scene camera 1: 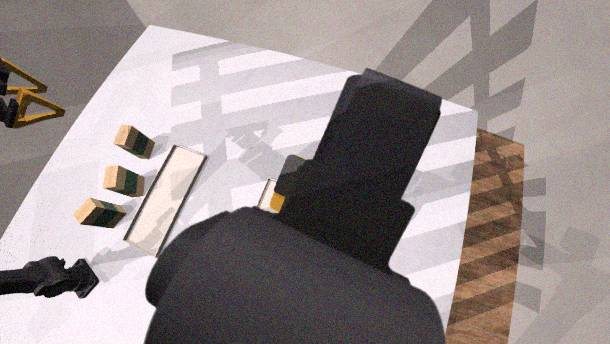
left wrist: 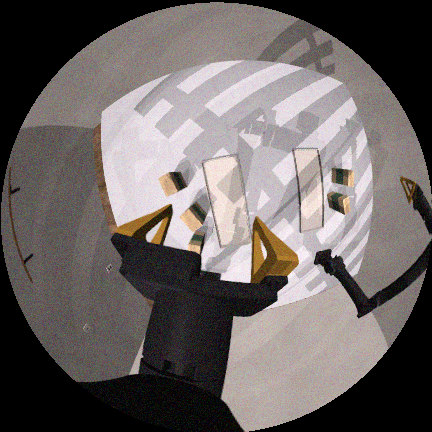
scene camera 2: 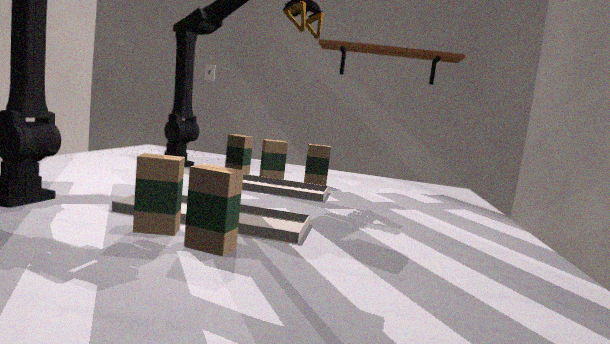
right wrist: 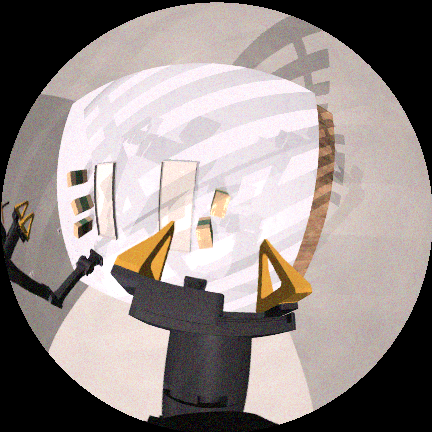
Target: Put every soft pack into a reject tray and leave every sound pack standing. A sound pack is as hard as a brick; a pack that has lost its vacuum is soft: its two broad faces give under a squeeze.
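Frame: origin at the left arm's base, x ahead, y left, z up, level; millimetres.
Seen in the pictures: left gripper, fingertip midpoint: [scene camera 1: 55,100] [left wrist: 212,213] [scene camera 2: 310,34] [right wrist: 30,206]; right gripper, fingertip midpoint: [right wrist: 219,234]; left arm's base, origin of the base link: [scene camera 1: 83,278] [left wrist: 208,277] [right wrist: 96,256]; right arm's base, origin of the base link: [left wrist: 321,255] [scene camera 2: 19,199] [right wrist: 194,282].
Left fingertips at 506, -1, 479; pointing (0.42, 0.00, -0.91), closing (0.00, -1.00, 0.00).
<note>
Offsets run from my left fingertips to a thing's top centre, as dx, dy, dz.
Three tan packs with green bands @[-18, +191, -338] [scene camera 1: 134,141] @[-139, +93, -338] [scene camera 1: 124,181] @[-273, +73, -338] [scene camera 1: 100,213] [scene camera 2: 317,164] [scene camera 2: 273,159] [scene camera 2: 239,154] stand upright beside one shallow tray @[-89, -33, -457] [scene camera 1: 165,200] [left wrist: 225,200] [right wrist: 105,200]. Two similar packs @[+36, -572, -338] [scene camera 2: 158,195] @[+165, -568, -338] [scene camera 2: 212,210] [right wrist: 220,203] [right wrist: 204,233] stand upright beside the other tray @[+46, -420, -457] [scene camera 2: 272,230] [left wrist: 309,190] [right wrist: 179,190]. Both trays look empty. Softness cannot be told by sight. My left gripper [scene camera 1: 56,100] [scene camera 2: 310,33] [left wrist: 212,213] is open and empty, high above the three packs' side. My right gripper [right wrist: 219,234] is open and empty, high above the two packs' side; the arm mostly hides it in scene camera 1.
My right arm [scene camera 1: 300,270] covers much of scene camera 1. The left arm's base column [scene camera 2: 182,130] and a wall shelf [scene camera 2: 390,50] stand behind the packs in scene camera 2. The table's wooden side [scene camera 1: 490,225] shows at the right of scene camera 1. Striped shadows cross the table.
</note>
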